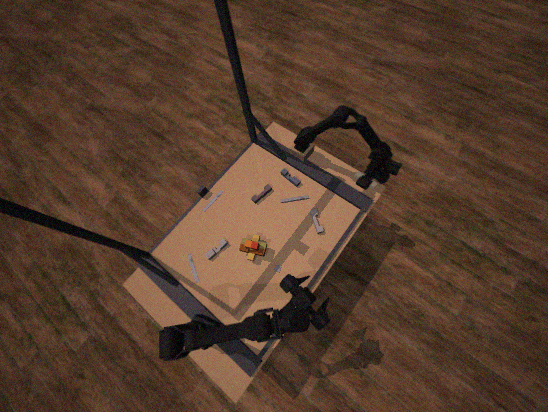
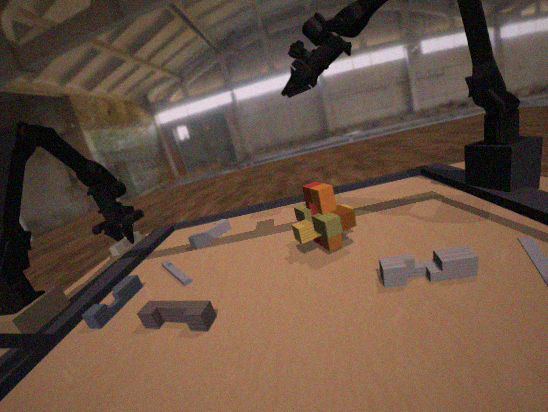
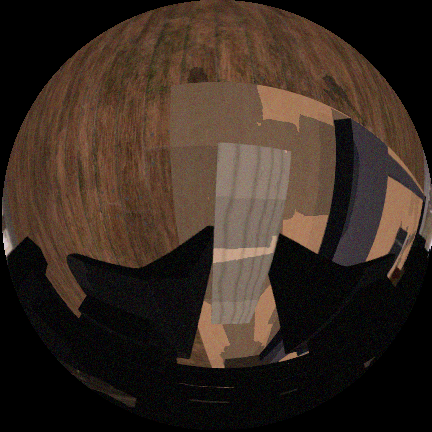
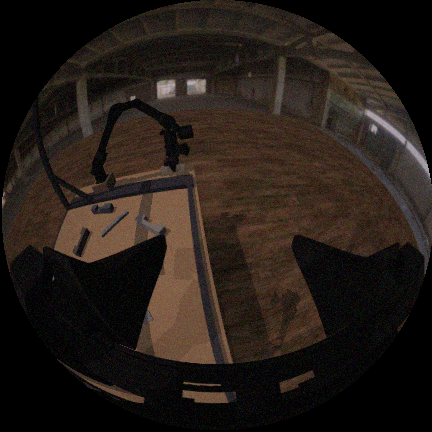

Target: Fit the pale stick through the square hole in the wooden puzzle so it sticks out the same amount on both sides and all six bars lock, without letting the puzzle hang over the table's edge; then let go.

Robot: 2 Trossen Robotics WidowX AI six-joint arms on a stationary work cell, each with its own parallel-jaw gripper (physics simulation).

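Frame: origin at the left arm's base, x up, y left, z back, level; centimetres.
Seen in the pictures: left gripper, between the fingertips: [image 2: 129,244] [image 3: 238,233] [image 4: 174,169]; right gripper, between the fingertips: [image 1: 318,286] [image 2: 285,96] [image 4: 231,242]; left arm's base, origin of its link: [image 1: 301,146] [image 2: 20,303] [image 4: 101,178]; right arm's base, origin of its link: [image 2: 501,141].
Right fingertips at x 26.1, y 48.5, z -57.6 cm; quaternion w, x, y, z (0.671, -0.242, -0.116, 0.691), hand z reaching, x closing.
Offsets run from my right fingertips to a thing's top centre. Level surfaces: height alone.
The pale stick {dx -29.5, dy -10.5, dz +62.9 cm} [image 3: 252,175] [image 2: 118,248] lies at the table's outer strip, beyond the dark rail. My left gripper [image 3: 238,233] [image 1: 368,183] is closed in on it, one finger on each side, low over the strip. The wooden puzzle [image 1: 253,246] [image 2: 327,225] stands on the table top {dx -32.6 cm} [image 1: 240,220], well inside the edge. It is a cross of red, orange, yellow and olive bars; I cannot make out its square hole. My right gripper [image 4: 231,242] [image 1: 317,290] [image 2: 287,94] is open and empty, high above the table's edge.
A dark brown notched block {dx -29.6, dy -50.0, dz +23.7 cm} [image 1: 262,194] [image 2: 177,314], a blue-grey one {dx -29.6, dy -43.5, dz +40.6 cm} [image 1: 290,177] [image 2: 112,302] and grey ones {dx -29.6, dy -48.8, dz -13.3 cm} [image 1: 217,249] {dx -29.6, dy -17.7, dz +28.5 cm} [image 1: 317,221] lie around the puzzle. Thin strips {dx -31.6, dy -34.3, dz +32.0 cm} [image 1: 295,199] {dx -32.5, dy -52.3, dz -27.5 cm} [image 1: 193,268] lie there too. A dark rail [image 3: 362,200] runs between the stick and the puzzle.
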